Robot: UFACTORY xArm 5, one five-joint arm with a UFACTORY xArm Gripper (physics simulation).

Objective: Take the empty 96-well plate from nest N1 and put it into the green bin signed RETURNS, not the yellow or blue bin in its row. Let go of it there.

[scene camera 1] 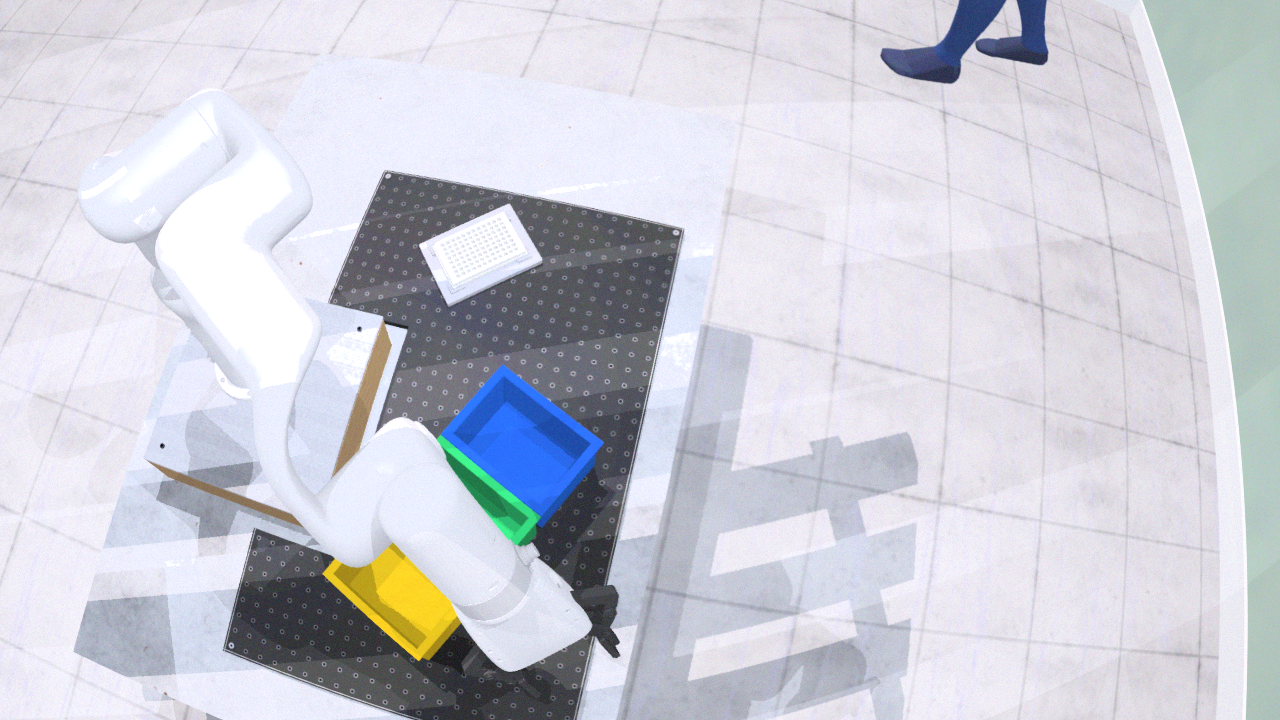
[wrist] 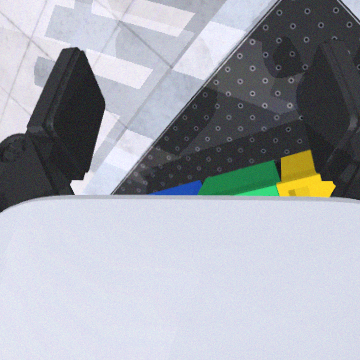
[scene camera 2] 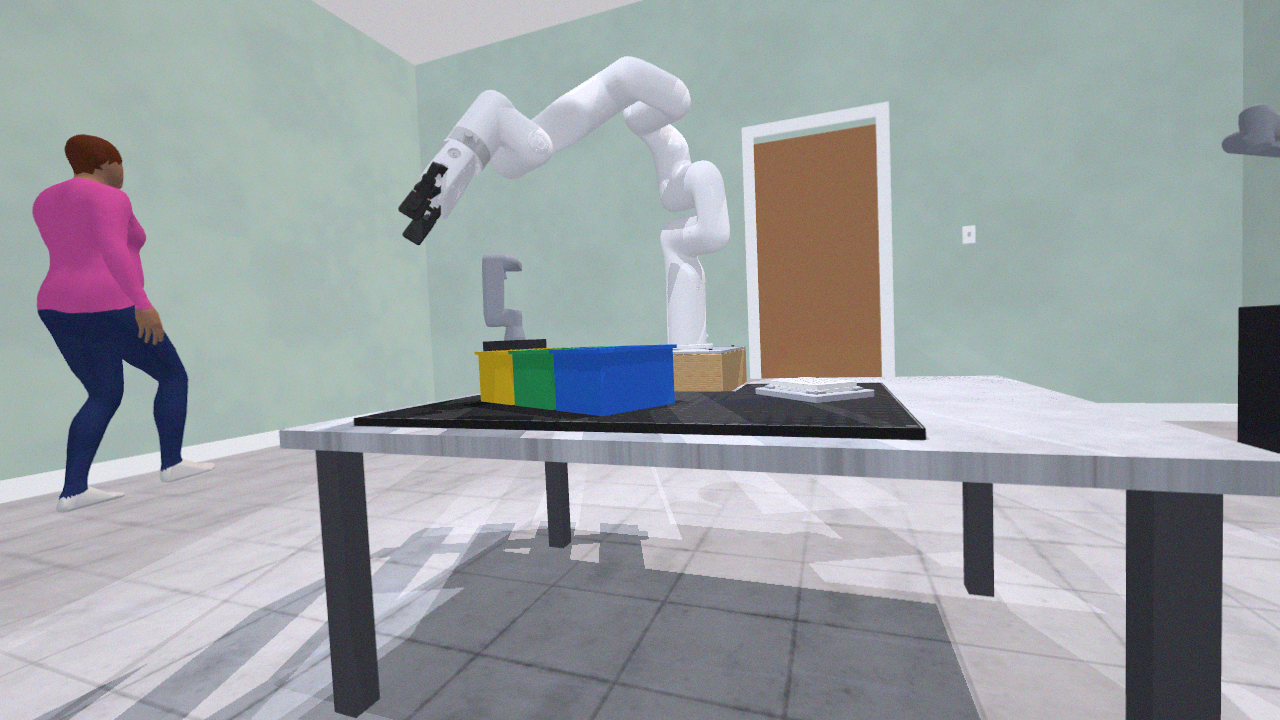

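Pixels of known places: gripper, between the fingertips: [scene camera 1: 573, 668] [wrist: 198, 70] [scene camera 2: 408, 228]; arm's base, origin of its link: [scene camera 2: 687, 348].
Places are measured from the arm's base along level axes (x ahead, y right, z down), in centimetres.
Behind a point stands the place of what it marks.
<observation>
The white 96-well plate [scene camera 1: 483, 248] {z 6.3, x 24.4, y -33.1 cm} [scene camera 2: 814, 385] {z 5.7, x 30.7, y -34.3 cm} sits on a pale nest [scene camera 1: 494, 281] {z 7.1, x 28.3, y -28.7 cm} [scene camera 2: 816, 394] {z 7.0, x 31.9, y -34.8 cm} at the far part of the mat in scene camera 1. No N1 sign is readable. The green bin [scene camera 1: 487, 492] {z 3.2, x 40.5, y 2.9 cm} [scene camera 2: 534, 380] {z 3.4, x 46.6, y 9.4 cm} [wrist: 240, 179] {z 3.7, x 45.9, y 11.4 cm} stands between the blue bin [scene camera 1: 523, 438] {z 7.6, x 41.6, y -7.5 cm} [scene camera 2: 617, 380] {z 3.2, x 49.1, y -8.5 cm} [wrist: 177, 189] {z 6.4, x 49.7, y 0.1 cm} and the yellow bin [scene camera 1: 393, 591] {z 7.7, x 32.4, y 20.9 cm} [scene camera 2: 496, 377] {z 3.2, x 42.5, y 21.9 cm} [wrist: 297, 167] {z 2.8, x 43.4, y 19.3 cm}. The arm hides part of the green bin in scene camera 1. My gripper [scene camera 1: 580, 673] {z -22.3, x 59.0, y 23.3 cm} [scene camera 2: 418, 220] {z -22.3, x 59.0, y 23.3 cm} [wrist: 198, 70] {z -22.3, x 59.0, y 23.3 cm} is open and empty, tilted, high above the bins' end of the mat, far from the plate.
A black perforated mat [scene camera 1: 590, 295] {z 8.2, x 42.6, y -32.3 cm} [scene camera 2: 760, 422] {z 8.2, x 52.4, y -31.0 cm} lies on the table [scene camera 2: 1029, 452] {z 9.5, x 56.0, y -58.1 cm}. The arm's wood-sided base box [scene camera 1: 358, 416] {z 4.1, x 18.6, y -0.2 cm} [scene camera 2: 711, 368] {z 3.7, x 17.2, y -12.2 cm} stands beside it. A person [scene camera 2: 89, 241] stands on the floor to the left in scene camera 2.
</observation>
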